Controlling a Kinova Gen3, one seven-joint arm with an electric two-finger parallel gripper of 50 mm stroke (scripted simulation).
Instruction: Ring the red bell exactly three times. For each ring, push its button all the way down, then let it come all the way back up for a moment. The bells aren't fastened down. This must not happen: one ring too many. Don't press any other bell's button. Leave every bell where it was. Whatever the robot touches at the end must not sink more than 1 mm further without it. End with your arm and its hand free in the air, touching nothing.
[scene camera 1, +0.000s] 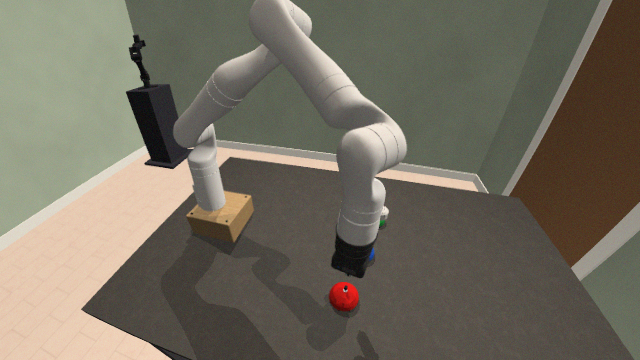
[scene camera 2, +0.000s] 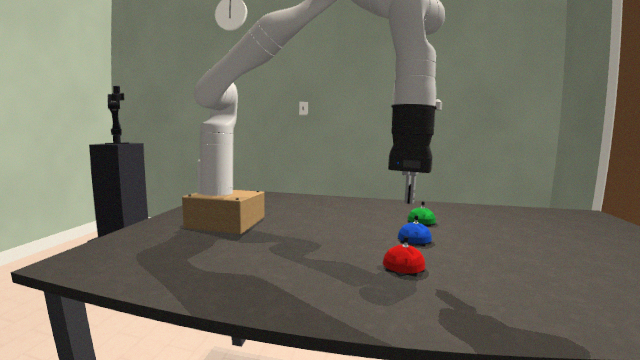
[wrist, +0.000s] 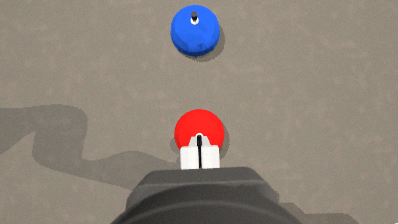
gripper: scene camera 1 349, 272; scene camera 2; wrist
same spot on gripper: (wrist: 199, 153) = (scene camera 2: 410, 184)
